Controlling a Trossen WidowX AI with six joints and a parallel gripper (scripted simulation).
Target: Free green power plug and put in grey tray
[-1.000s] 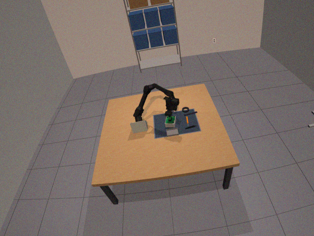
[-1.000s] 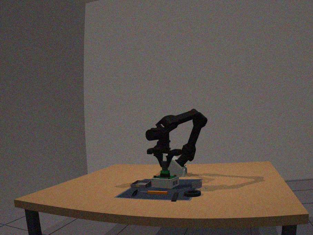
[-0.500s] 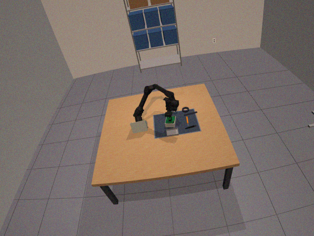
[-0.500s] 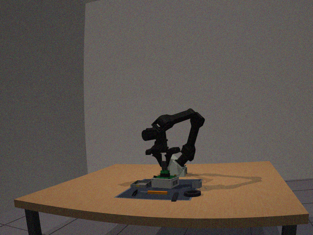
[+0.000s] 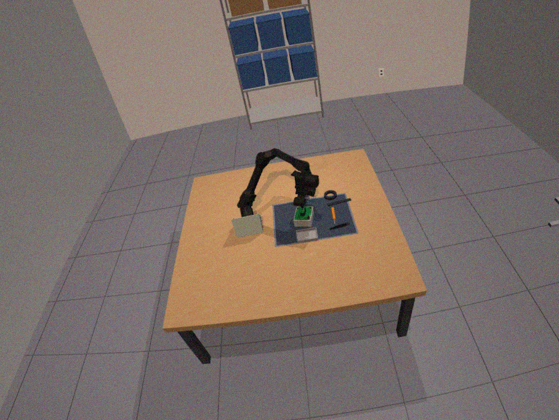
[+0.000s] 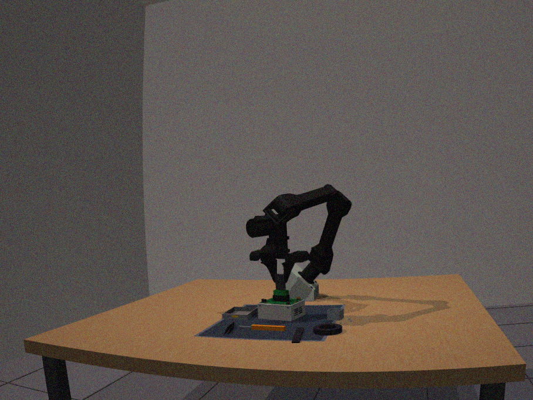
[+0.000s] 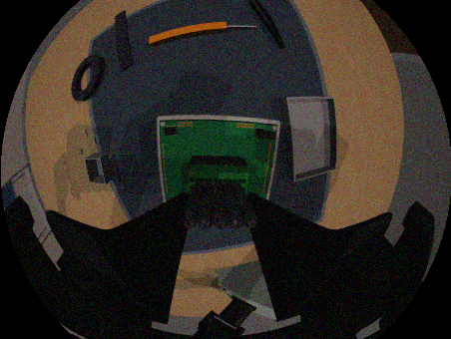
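Now: gripper tip 3 cm above the green power plug. Round my gripper tip: dark blue mat: 5 cm ahead, 11 cm below; grey tray: 1 cm ahead, 14 cm to the right, 11 cm below; orange screwdriver: 17 cm ahead, 2 cm to the left, 11 cm below.
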